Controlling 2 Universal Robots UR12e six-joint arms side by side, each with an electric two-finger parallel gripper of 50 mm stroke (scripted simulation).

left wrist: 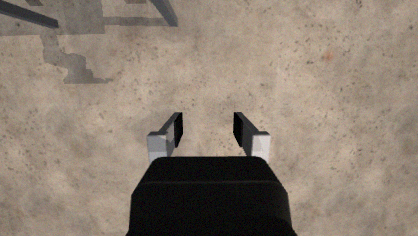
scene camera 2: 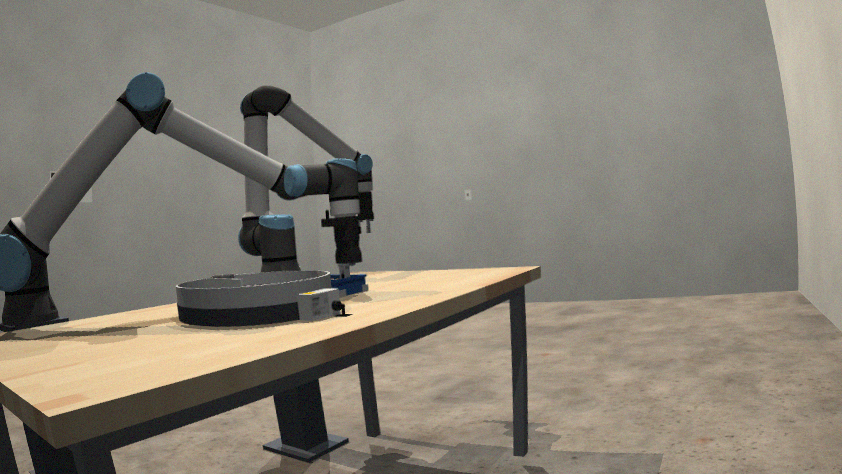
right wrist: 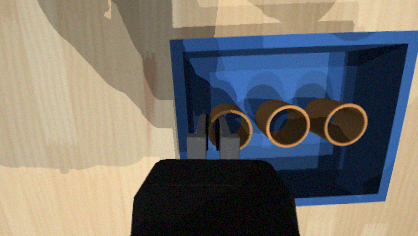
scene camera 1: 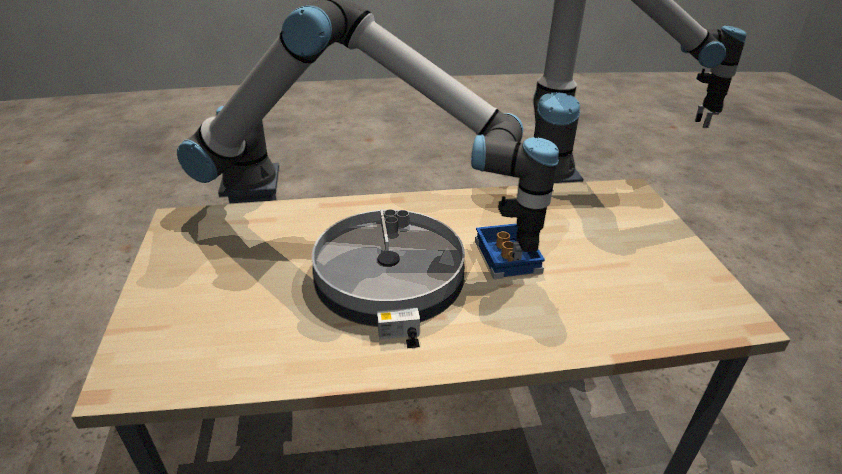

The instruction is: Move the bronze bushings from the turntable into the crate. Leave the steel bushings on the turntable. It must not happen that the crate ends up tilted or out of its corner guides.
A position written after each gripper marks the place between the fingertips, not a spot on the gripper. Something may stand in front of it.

In view: the left gripper (scene camera 1: 701, 124), the right gripper (scene camera 2: 345, 285), a blue crate (scene camera 1: 487, 236), a bronze bushing (right wrist: 295, 130), a bronze bushing (right wrist: 245, 131) and a bronze bushing (right wrist: 350, 121).
The blue crate shows as well in the right wrist view (right wrist: 364, 68). The left gripper also shows in the left wrist view (left wrist: 208, 122). The right gripper shows as well in the right wrist view (right wrist: 211, 125) and in scene camera 1 (scene camera 1: 515, 263). The left wrist view does not show the blue crate: it is out of frame.
